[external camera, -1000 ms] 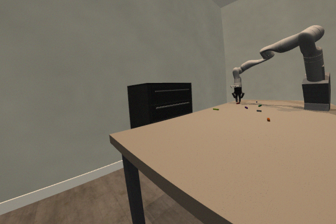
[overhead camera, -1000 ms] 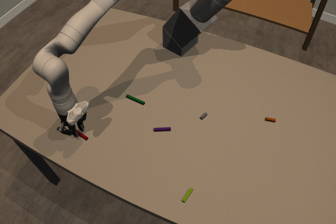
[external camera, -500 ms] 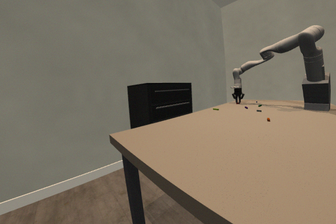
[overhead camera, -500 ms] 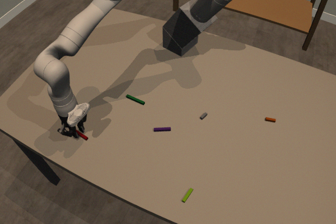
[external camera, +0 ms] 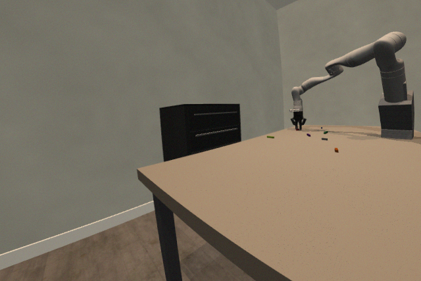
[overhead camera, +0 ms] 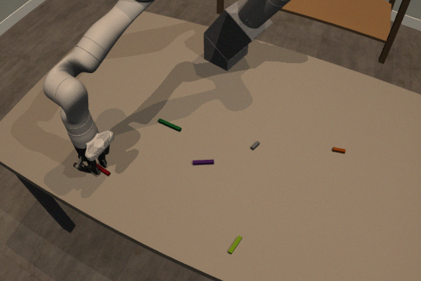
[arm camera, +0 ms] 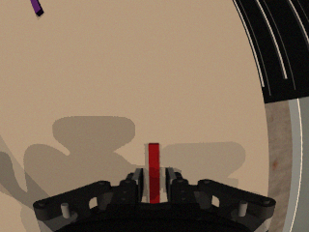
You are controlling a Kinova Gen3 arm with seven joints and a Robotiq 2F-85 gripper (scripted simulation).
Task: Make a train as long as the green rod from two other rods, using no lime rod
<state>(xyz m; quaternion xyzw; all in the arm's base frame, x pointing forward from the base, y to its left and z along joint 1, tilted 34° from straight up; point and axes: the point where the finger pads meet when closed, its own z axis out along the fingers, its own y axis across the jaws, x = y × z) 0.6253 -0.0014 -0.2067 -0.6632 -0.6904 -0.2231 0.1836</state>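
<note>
Right now the red rod is 10 mm below my hand. The rest, counted from my hand: green rod (240 mm behind, 70 mm to the left, 10 mm below); then blue rod (190 mm to the right, 120 mm behind, 10 mm below); then purple rod (230 mm to the left, 190 mm behind, 10 mm below).
</note>
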